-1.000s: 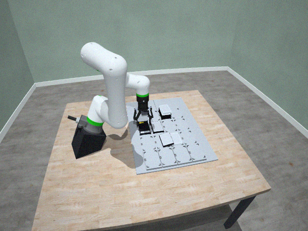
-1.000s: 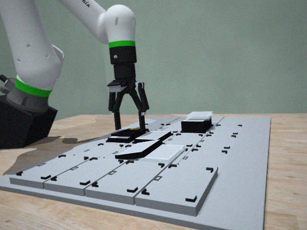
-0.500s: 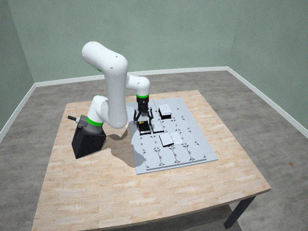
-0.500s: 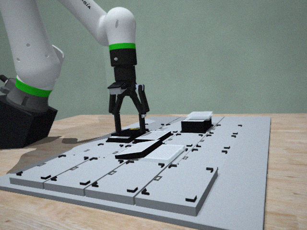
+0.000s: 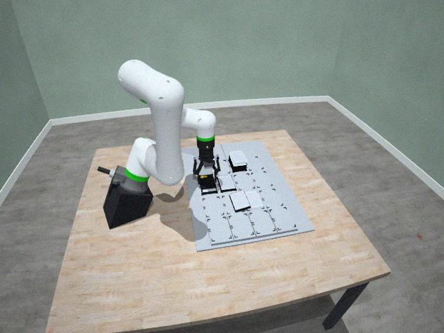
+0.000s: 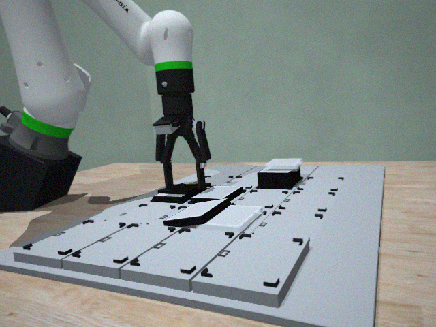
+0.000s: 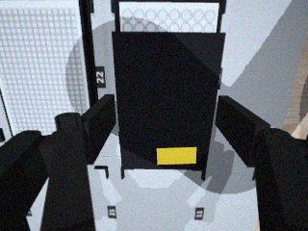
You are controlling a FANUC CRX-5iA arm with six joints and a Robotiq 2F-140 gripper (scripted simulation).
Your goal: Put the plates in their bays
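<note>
Right now the black culture plate lid is 2 cm below my hand. From my hand the other things lie so: flat white plate (24 cm ahead, 16 cm to the right, 3 cm below); black deep-well block (19 cm ahead, 17 cm to the left, 2 cm below).
</note>
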